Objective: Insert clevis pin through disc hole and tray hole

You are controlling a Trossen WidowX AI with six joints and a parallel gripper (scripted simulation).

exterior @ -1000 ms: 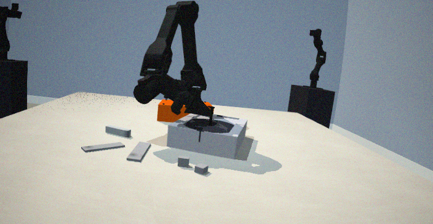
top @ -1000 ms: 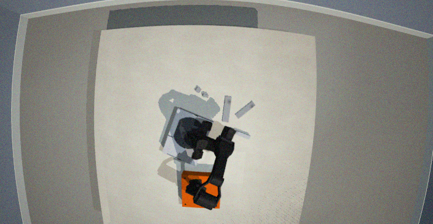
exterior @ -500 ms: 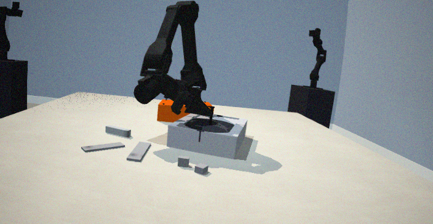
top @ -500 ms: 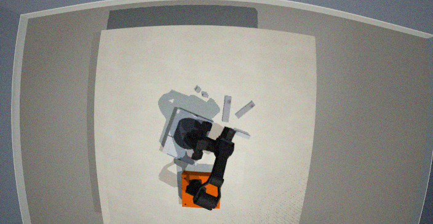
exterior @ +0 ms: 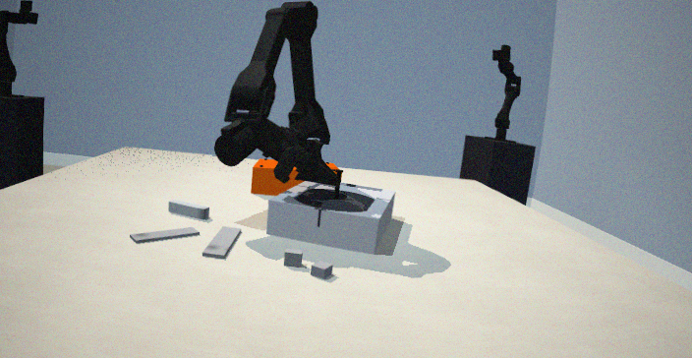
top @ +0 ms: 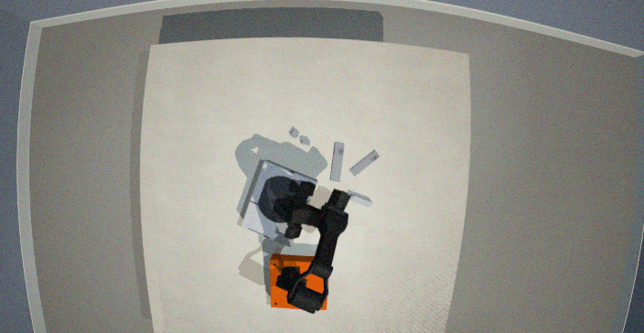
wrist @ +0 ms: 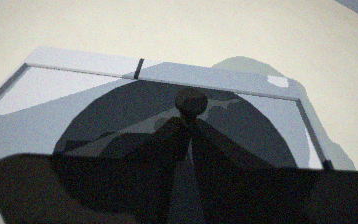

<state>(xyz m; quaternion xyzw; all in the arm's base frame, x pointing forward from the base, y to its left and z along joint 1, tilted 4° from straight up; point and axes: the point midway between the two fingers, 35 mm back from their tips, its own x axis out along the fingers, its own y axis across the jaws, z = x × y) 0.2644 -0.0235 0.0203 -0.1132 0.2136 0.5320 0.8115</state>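
My gripper tip is now 2 cm past the steel tray, 1 cm to the right of it and 4 cm above it. From my gripper tip the other things lie so: clevis pin (right at my gripper tip); dark aluminium disc (3 cm below); grey block (4 cm behind, 27 cm to the right, 8 cm below).
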